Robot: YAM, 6 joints.
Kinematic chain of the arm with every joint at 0, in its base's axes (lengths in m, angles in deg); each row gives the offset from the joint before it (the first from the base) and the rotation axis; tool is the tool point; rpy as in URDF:
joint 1: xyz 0 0 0.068 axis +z
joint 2: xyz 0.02 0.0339 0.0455 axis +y
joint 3: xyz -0.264 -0.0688 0 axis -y
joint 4: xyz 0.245 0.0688 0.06 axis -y
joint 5: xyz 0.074 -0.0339 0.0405 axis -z
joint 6: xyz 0.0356 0 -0.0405 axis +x
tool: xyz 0 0 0 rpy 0 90 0
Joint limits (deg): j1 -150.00..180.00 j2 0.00..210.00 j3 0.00..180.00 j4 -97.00..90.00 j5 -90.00..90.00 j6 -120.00..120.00
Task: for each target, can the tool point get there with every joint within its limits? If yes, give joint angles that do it. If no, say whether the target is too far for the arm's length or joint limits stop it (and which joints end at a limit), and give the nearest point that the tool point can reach.
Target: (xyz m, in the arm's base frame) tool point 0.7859 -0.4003 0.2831
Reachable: no: too far | nearest point 0.5650 -0.2878 0.2343 | short by 0.253 m
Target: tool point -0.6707 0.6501 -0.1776
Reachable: no: too far | nearest point -0.4426 0.4290 -0.0764 | short by 0.333 m
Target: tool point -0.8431 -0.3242 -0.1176
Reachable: no: too far | nearest point -0.5459 -0.2983 -0.0460 | short by 0.307 m
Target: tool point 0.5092 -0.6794 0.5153
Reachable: no: too far | nearest point 0.3498 -0.4667 0.3865 | short by 0.295 m
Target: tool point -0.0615 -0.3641 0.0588
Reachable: yes | joints -95.36 133.10 81.26 -56.63 49.98 33.24
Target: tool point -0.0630 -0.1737 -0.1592
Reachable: yes | joints -103.98 182.72 79.81 -72.70 32.60 36.31
